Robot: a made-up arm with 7 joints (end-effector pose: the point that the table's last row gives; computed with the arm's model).
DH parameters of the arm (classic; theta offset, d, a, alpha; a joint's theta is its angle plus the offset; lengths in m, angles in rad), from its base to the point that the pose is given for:
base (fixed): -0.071 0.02 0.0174 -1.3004
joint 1: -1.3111 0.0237 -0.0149 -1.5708
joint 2: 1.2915 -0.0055 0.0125 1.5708
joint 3: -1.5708 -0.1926 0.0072 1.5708
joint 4: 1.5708 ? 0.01 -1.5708
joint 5: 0 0.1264 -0.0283 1.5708
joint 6: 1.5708 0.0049 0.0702 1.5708
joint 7: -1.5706 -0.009 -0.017 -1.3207
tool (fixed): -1.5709 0.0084 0 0
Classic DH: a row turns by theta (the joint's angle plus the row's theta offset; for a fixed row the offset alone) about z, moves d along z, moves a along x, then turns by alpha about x.
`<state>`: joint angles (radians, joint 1 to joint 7).
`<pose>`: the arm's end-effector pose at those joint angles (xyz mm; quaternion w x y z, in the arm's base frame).
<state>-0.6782 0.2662 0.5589 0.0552 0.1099 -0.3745 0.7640</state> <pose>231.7 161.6 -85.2 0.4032 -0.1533 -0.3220 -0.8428</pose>
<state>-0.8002 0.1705 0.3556 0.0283 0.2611 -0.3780 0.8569</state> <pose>263.5 102.8 -61.0 0.3409 -0.1168 -0.2966 -0.8844</pose>
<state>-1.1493 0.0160 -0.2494 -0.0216 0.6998 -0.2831 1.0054</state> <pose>271.3 -56.1 33.6 0.1727 0.0983 -0.1455 -0.9692</pose>
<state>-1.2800 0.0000 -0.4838 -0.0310 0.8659 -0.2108 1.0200</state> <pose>248.1 -104.3 60.3 0.1331 0.2171 -0.0693 -0.9645</pose>
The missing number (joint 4, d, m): 0.0213
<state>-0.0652 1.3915 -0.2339 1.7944 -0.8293 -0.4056 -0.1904</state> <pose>-37.6 416.2 -15.3 0.6389 -0.7117 0.0219 -0.2914</pose>
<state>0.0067 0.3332 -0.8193 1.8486 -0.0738 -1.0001 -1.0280</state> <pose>-62.5 162.8 -334.1 0.5156 0.7770 -0.3592 0.0392</pose>
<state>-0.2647 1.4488 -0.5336 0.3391 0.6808 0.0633 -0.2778</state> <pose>224.3 272.8 -76.3 0.3309 -0.5099 0.7887 -0.0921</pose>
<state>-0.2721 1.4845 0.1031 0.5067 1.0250 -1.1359 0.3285</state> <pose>188.3 243.0 -0.2 0.2282 -0.1570 0.8568 -0.4350</pose>
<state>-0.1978 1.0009 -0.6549 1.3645 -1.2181 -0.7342 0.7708</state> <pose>58.2 335.5 -187.6 0.7011 -0.4965 -0.1198 -0.4976</pose>
